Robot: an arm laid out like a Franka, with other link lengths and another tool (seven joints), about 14 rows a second.
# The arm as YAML. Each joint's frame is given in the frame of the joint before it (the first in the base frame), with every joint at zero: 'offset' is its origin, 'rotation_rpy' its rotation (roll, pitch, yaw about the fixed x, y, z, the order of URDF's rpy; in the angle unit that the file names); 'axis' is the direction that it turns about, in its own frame. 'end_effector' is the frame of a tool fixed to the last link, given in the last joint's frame.
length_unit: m
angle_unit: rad
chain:
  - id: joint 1
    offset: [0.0, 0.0, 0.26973]
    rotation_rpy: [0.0, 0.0, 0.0]
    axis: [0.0, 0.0, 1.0]
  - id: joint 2
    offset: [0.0, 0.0, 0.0]
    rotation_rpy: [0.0, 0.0, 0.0]
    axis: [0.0, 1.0, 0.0]
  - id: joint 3
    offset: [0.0, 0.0, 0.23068]
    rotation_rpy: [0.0, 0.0, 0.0]
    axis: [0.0, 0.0, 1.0]
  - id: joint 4
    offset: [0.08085, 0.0, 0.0]
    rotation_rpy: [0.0, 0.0, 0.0]
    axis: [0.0, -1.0, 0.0]
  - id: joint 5
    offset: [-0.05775, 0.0, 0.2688]
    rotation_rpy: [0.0, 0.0, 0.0]
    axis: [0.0, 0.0, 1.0]
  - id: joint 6
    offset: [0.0, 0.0, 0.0]
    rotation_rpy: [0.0, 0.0, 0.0]
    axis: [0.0, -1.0, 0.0]
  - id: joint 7
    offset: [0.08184, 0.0, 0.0]
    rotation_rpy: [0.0, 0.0, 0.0]
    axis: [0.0, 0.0, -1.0]
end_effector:
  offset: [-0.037, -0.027, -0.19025]
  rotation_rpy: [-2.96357, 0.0, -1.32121]
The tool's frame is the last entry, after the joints.
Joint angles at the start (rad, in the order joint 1, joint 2, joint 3, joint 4, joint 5, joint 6, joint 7):
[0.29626 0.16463 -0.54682 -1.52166 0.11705 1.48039 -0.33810]
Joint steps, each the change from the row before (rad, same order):
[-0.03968 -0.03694 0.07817 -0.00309 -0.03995 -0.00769 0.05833]
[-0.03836 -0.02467 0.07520 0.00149 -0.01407 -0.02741 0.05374]
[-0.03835 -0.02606 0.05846 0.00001 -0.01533 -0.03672 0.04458]
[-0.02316 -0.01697 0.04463 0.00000 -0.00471 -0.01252 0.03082]
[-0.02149 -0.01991 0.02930 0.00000 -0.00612 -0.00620 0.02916]
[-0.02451 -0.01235 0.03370 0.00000 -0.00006 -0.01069 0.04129]
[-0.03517 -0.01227 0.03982 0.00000 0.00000 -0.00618 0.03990]
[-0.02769 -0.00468 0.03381 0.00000 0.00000 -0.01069 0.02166]
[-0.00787 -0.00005 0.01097 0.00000 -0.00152 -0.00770 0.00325]
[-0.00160 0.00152 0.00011 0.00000 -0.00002 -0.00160 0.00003]
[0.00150 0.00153 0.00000 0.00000 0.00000 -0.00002 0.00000]
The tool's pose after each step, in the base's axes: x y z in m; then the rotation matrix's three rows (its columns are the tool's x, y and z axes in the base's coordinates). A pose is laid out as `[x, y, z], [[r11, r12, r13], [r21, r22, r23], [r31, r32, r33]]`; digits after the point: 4 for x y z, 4 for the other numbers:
[0.3877, -0.1001, 0.3315], [[0.3037, -0.9527, 0.0115], [-0.9475, -0.3008, 0.1087], [-0.1001, -0.0439, -0.9940]]
[0.3826, -0.0868, 0.3393], [[0.2884, -0.9575, 0.0041], [-0.9523, -0.2864, 0.1054], [-0.0998, -0.0343, -0.9944]]
[0.3736, -0.0802, 0.3478], [[0.2652, -0.9641, -0.0101], [-0.9592, -0.2649, 0.0991], [-0.0982, -0.0166, -0.9950]]
[0.3705, -0.0722, 0.3536], [[0.2572, -0.9663, -0.0076], [-0.9616, -0.2567, 0.0966], [-0.0953, -0.0175, -0.9953]]
[0.3673, -0.0697, 0.3607], [[0.2382, -0.9712, 0.0054], [-0.9673, -0.2368, 0.0907], [-0.0868, -0.0268, -0.9959]]
[0.3636, -0.0648, 0.3651], [[0.2079, -0.9781, 0.0077], [-0.9745, -0.2064, 0.0875], [-0.0840, -0.0257, -0.9961]]
[0.3605, -0.0616, 0.3695], [[0.1745, -0.9846, 0.0146], [-0.9814, -0.1727, 0.0833], [-0.0795, -0.0289, -0.9964]]
[0.3578, -0.0584, 0.3711], [[0.1593, -0.9872, 0.0087], [-0.9841, -0.1581, 0.0815], [-0.0791, -0.0216, -0.9966]]
[0.3564, -0.0574, 0.3711], [[0.1588, -0.9873, 0.0008], [-0.9841, -0.1582, 0.0804], [-0.0792, -0.0136, -0.9968]]
[0.3562, -0.0579, 0.3705], [[0.1571, -0.9876, -0.0022], [-0.9844, -0.1568, 0.0805], [-0.0798, -0.0105, -0.9968]]
[0.3564, -0.0573, 0.3700], [[0.1585, -0.9874, -0.0038], [-0.9841, -0.1583, 0.0804], [-0.0800, -0.0090, -0.9968]]

